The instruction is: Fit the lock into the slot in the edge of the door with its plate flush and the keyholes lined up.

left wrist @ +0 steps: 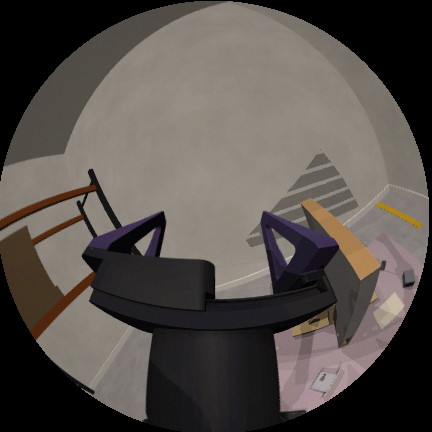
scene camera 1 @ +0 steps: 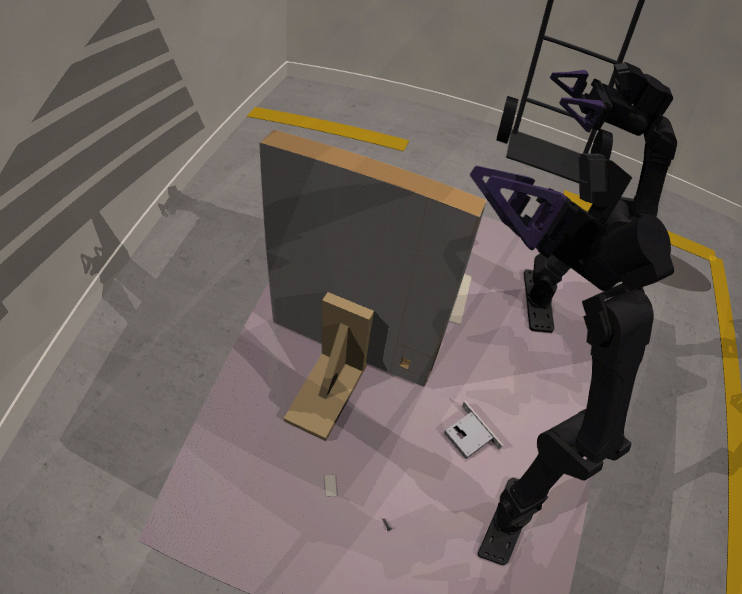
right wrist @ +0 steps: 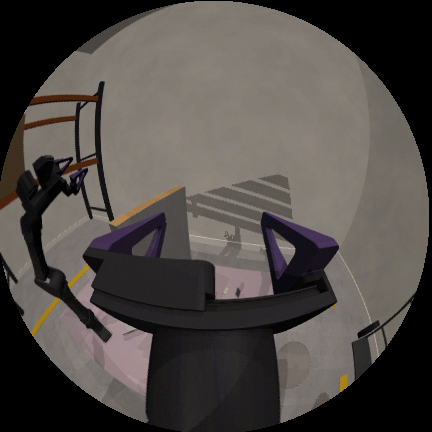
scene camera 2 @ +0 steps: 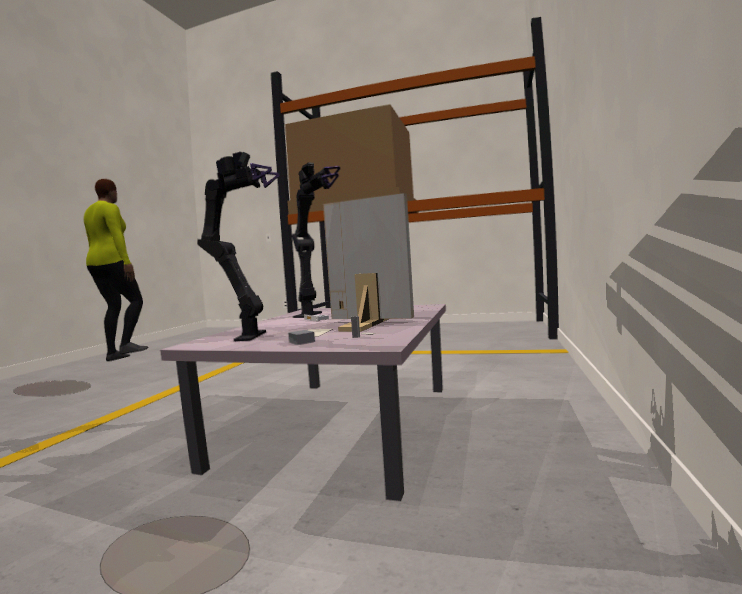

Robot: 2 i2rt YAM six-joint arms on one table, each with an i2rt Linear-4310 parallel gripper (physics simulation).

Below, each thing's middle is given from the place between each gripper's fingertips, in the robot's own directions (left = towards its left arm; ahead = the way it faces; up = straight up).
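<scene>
The grey door [scene camera 1: 393,241] is 44 cm below my left hand, 16 cm ahead of it and 19 cm to the right of it. Counting from my left hand, I find the tan wooden bracket [scene camera 1: 346,326] far below, a fair way ahead and a fair way to the right, while the grey lock [scene camera 1: 476,434] is 71 cm below, 6 cm to the right and 16 cm behind.
My right hand is 36 cm above the grey door, 26 cm to the right of it and 29 cm short of it. Counting from my right hand, the tan wooden bracket is far below, far to the left and far ahead, and the grey lock is 63 cm below, 3 cm behind and 39 cm to the left.
</scene>
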